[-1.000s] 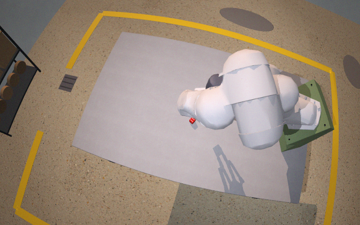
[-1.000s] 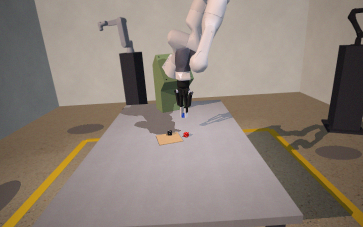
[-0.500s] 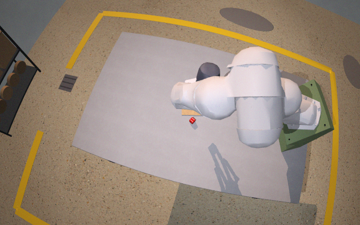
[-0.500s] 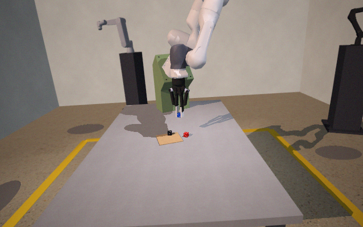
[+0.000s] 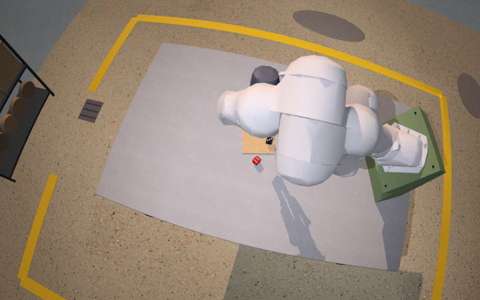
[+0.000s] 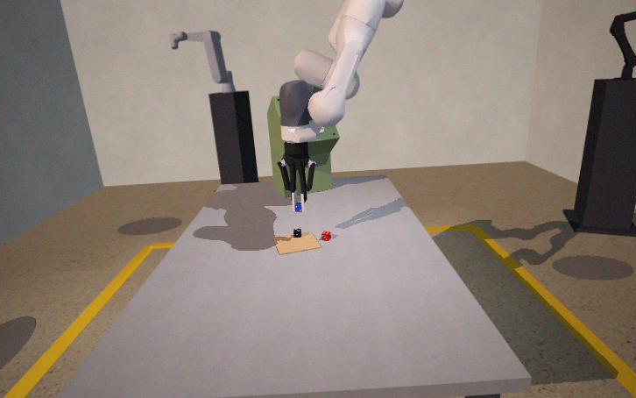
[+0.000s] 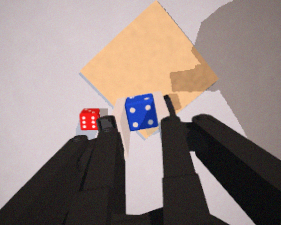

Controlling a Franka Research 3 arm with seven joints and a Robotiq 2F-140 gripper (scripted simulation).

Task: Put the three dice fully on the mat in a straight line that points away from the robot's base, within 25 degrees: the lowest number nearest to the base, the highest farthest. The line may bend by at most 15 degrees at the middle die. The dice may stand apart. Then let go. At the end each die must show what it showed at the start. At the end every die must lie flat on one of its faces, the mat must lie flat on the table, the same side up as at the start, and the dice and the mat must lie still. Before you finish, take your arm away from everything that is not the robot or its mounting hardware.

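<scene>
My gripper is now 150 mm above the tan mat, 20 mm to the left of it and 10 mm short of it. The rest, counted from my hand: red die: 140 mm below, 70 mm to the left, 40 mm behind; then black die: 140 mm below, 30 mm to the right, 30 mm behind; then blue die: 20 mm below.
</scene>
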